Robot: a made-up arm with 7 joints. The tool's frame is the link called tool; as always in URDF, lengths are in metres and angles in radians.
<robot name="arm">
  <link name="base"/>
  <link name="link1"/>
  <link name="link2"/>
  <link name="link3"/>
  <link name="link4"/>
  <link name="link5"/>
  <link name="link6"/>
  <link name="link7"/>
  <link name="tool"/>
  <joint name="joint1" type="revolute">
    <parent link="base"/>
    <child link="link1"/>
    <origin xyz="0.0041 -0.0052 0.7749" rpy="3.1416 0 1.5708"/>
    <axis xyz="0 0 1"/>
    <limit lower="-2.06" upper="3.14" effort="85" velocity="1.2"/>
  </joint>
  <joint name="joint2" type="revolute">
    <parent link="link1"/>
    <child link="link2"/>
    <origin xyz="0.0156 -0.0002 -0.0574" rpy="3.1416 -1.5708 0"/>
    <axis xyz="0 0 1"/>
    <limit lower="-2.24" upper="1.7" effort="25" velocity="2.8"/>
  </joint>
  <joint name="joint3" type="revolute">
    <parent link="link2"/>
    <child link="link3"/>
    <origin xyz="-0.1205 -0.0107 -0.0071" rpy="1.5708 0 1.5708"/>
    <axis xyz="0 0 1"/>
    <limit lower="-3.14" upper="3.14" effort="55" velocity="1.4"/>
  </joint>
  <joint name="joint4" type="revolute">
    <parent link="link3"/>
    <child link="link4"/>
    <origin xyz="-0.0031 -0.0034 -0.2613" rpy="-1.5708 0 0"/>
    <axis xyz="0 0 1"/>
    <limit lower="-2.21" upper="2.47" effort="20" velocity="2.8"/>
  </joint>
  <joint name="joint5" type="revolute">
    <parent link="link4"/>
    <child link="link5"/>
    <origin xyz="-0.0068 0.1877 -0.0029" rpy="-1.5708 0 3.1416"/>
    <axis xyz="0 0 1"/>
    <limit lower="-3.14" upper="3.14" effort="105" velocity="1.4"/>
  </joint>
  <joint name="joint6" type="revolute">
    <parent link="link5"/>
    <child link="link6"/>
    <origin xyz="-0.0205 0.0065 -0.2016" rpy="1.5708 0 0"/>
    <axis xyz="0 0 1"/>
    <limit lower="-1.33" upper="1.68" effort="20" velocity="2.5"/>
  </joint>
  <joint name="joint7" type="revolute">
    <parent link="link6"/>
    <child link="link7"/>
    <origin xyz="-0.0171 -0.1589 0.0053" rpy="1.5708 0 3.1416"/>
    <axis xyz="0 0 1"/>
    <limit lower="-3.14" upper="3.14" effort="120" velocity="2.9"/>
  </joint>
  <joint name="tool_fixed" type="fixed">
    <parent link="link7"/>
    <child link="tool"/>
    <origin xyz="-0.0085 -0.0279 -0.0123" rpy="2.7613 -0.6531 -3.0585"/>
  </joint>
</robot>
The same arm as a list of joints. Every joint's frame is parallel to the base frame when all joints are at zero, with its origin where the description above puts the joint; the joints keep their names.
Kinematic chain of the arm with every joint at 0, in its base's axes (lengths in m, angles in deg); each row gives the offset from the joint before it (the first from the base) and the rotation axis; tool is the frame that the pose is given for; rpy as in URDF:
joint1: xyz 0.0041 -0.0052 0.7749 axis -z
joint2: xyz -0.0002 0.0156 0.0574 axis +y
joint3: xyz 0.0107 -0.0071 0.1205 axis -z
joint4: xyz 0.0031 -0.0034 0.2613 axis +y
joint5: xyz 0.0068 -0.0029 0.1877 axis -z
joint6: xyz -0.0205 -0.0065 0.2016 axis +y
joint7: xyz -0.0171 0.0053 0.1589 axis -z
tool: xyz 0.0085 -0.0279 0.0123 rpy -21.79 37.42 -4.76
Joint limits (deg, base to tool): -118.03..179.91 -128.34..97.4 -179.91..179.91 -126.62..141.52 -179.91..179.91 -76.2..96.26 -179.91..179.91

